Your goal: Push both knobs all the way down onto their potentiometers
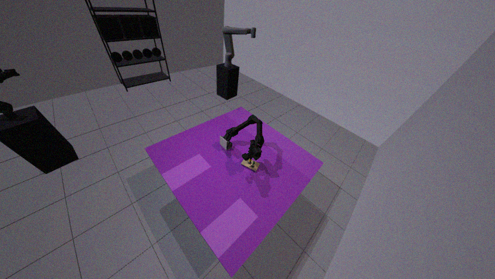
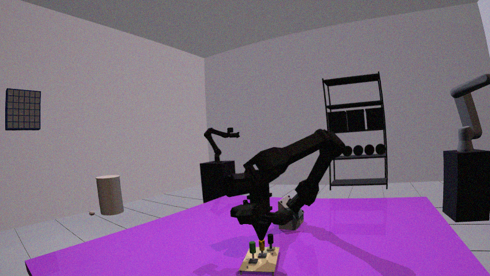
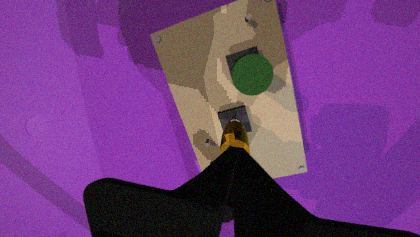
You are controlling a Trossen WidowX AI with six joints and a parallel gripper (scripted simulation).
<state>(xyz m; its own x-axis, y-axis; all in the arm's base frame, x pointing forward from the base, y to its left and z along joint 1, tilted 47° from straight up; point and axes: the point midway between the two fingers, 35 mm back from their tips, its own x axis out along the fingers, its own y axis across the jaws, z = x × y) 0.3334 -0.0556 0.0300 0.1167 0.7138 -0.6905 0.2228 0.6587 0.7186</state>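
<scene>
My gripper tip is now 20 mm above the orange knob. From my gripper tip the other things lie so: green knob: 50 mm ahead, 10 mm to the right, 10 mm below.
</scene>
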